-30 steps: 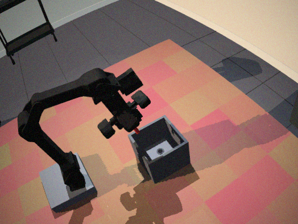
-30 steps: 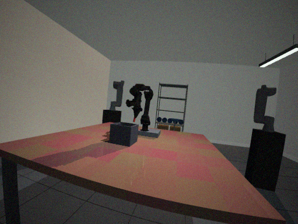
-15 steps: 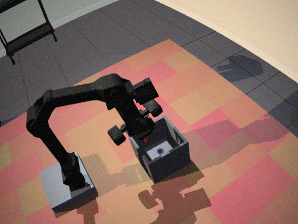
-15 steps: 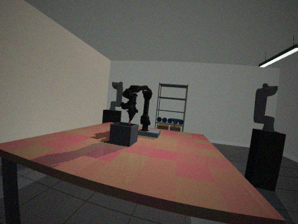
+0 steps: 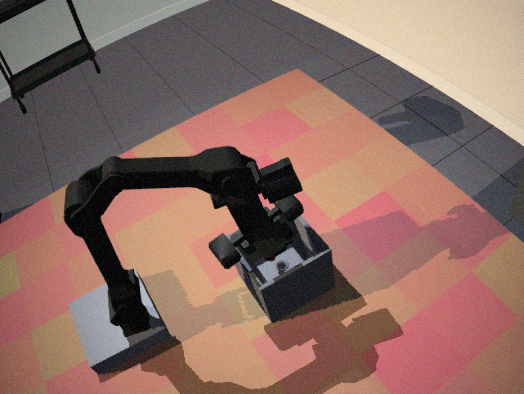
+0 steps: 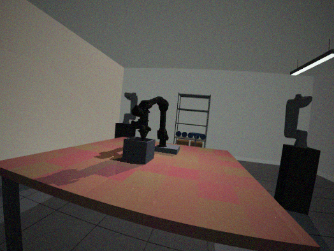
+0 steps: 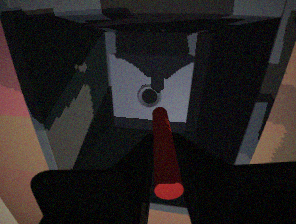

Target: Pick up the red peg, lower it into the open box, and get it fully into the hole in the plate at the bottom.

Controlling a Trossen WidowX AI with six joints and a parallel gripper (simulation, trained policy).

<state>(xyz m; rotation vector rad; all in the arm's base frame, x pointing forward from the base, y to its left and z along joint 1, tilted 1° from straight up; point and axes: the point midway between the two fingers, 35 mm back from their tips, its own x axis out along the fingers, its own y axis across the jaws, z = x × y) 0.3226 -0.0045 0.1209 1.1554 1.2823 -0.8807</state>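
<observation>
Right now my gripper tip is 10 mm below the red peg. From my gripper tip the other things lie so: plate (20 mm ahead, 10 mm to the right, 80 mm below).
</observation>
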